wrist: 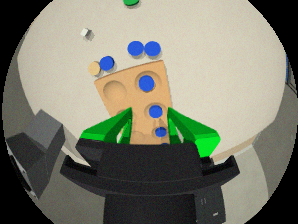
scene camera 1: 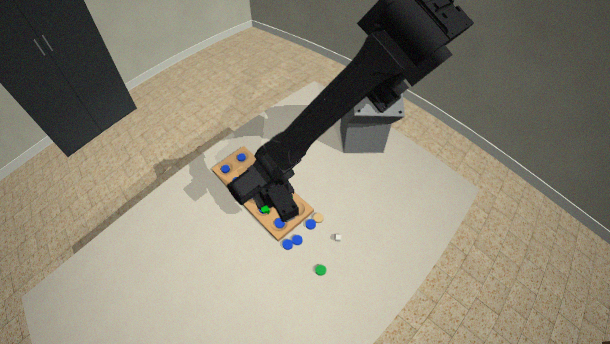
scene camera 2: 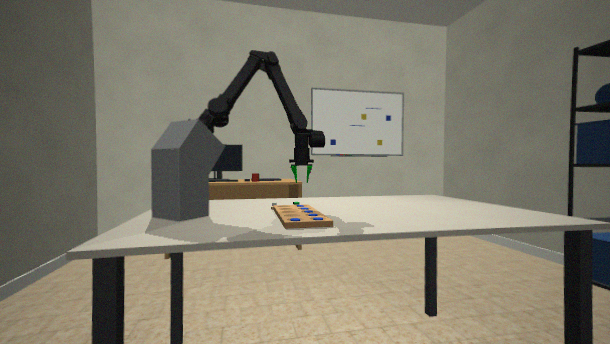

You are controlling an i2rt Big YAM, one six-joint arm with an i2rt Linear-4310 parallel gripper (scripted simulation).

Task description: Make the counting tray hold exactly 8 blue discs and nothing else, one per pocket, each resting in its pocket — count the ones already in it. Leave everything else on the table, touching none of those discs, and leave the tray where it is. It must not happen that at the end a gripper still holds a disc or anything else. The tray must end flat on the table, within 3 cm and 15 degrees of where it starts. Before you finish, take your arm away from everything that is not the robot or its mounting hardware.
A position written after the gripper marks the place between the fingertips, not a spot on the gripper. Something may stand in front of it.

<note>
In view: the gripper (wrist: 149, 111) and a wooden counting tray (scene camera 1: 266, 220).
The wooden counting tray shows as well in the wrist view (wrist: 120, 90) and in scene camera 2 (scene camera 2: 284, 212).
</note>
